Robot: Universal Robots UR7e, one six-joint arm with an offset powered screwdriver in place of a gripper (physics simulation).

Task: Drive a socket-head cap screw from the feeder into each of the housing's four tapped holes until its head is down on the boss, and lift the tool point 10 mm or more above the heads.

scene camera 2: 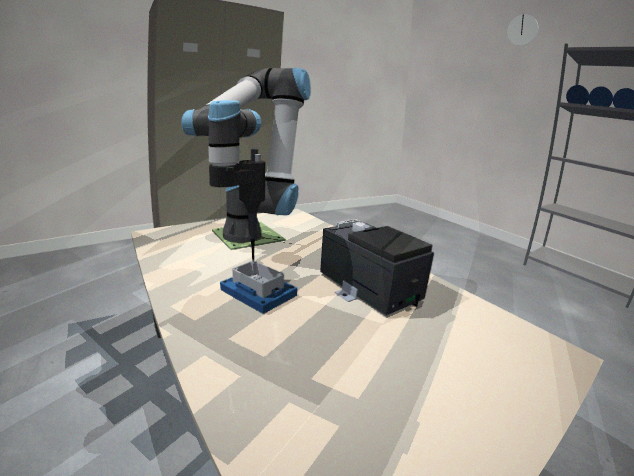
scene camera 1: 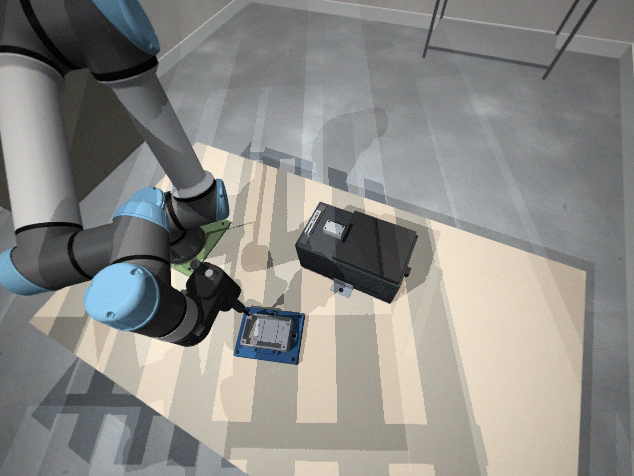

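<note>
The light grey open-topped housing (scene camera 1: 279, 333) (scene camera 2: 271, 287) sits on the blue fixture plate (scene camera 1: 300, 340) (scene camera 2: 239, 296). My screwdriver (scene camera 1: 248, 313) (scene camera 2: 252, 261) points down, with its tip at the housing's corner nearest the robot base, upper left in scene camera 1 and at the back in scene camera 2. The tip appears at or very close to that corner's boss; the exact gap is too small to tell. Whether a screw is on the bit, and whether screw heads sit on the bosses, cannot be made out. The black feeder (scene camera 1: 381, 243) (scene camera 2: 358, 271) stands beside the fixture.
A small metal bracket (scene camera 1: 341, 288) (scene camera 2: 347, 292) sticks out from the feeder's side facing the fixture. The arm's base stands on a green plate (scene camera 1: 216, 238) (scene camera 2: 273, 237). A tall cabinet (scene camera 2: 215, 25) stands behind the arm, and a shelf rack (scene camera 2: 545, 153) stands beyond the table.
</note>
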